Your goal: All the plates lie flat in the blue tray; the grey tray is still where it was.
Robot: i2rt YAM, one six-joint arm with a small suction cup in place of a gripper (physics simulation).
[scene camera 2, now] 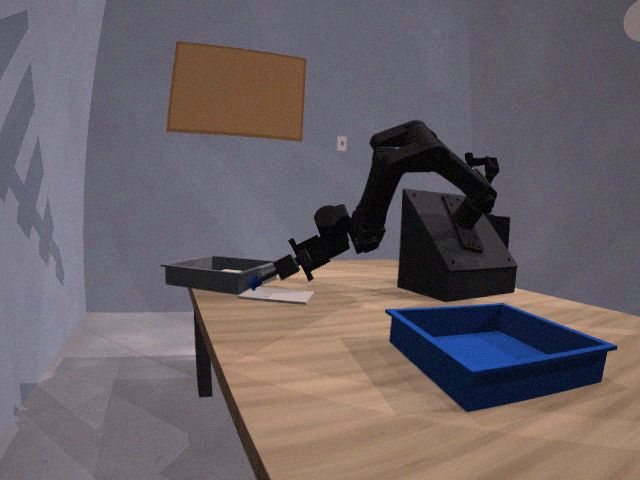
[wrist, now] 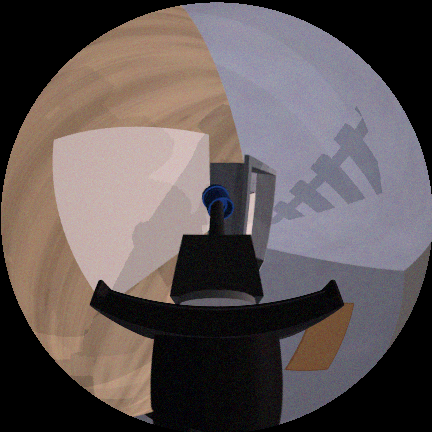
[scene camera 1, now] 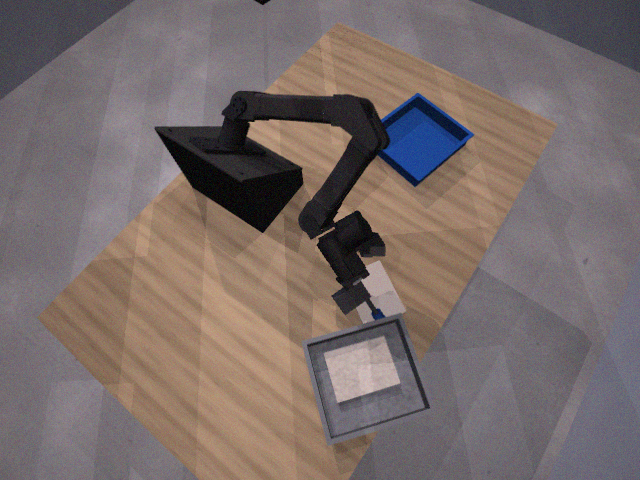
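Where they show: hand at its tool point: point(scene camera 2: 247, 286) point(wrist: 216, 194) point(scene camera 1: 381, 321); arm's base at its link origin: point(scene camera 2: 461, 223) point(scene camera 1: 229, 148).
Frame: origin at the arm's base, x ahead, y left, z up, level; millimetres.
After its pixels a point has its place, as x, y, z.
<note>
My suction cup point(scene camera 1: 377, 313) @(550, -32, -166) point(scene camera 2: 252, 282) point(wrist: 217, 199) @(550, -32, -166) is tilted at the edge of a pale plate point(scene camera 1: 381, 281) @(482, 49, -175) point(scene camera 2: 286, 296) @(471, 36, -175) point(wrist: 110, 180) @(463, 44, -175) and appears attached to it, though the contact itself is hidden. The plate lies flat on or very near the table, its edge against the grey tray point(scene camera 1: 379, 424) @(689, -213, -131) point(scene camera 2: 199, 279) @(663, -57, -156) point(wrist: 227, 175) @(565, -16, -156). The cup is right beside the tray's wall. Inside the grey tray lies pale plate material point(scene camera 1: 361, 369) @(587, -151, -161) point(scene camera 2: 230, 270) @(582, -214, -159) point(wrist: 251, 212) @(640, -141, -160); the number of plates cannot be told. The blue tray point(scene camera 1: 418, 147) @(290, 457, -178) point(scene camera 2: 537, 379) @(299, 575, -157) holds no visible plate.
The grey tray stands at the edge of the wooden table point(scene camera 1: 232, 330) @(293, -301, -180) point(scene camera 2: 330, 403) @(515, 505, -180) and partly overhangs it. The arm's black wedge base point(scene camera 1: 242, 191) @(140, -69, 31) point(scene camera 2: 434, 258) @(130, 75, -85) stands on the other side of the table. The blue tray is at the far end from the grey tray.
</note>
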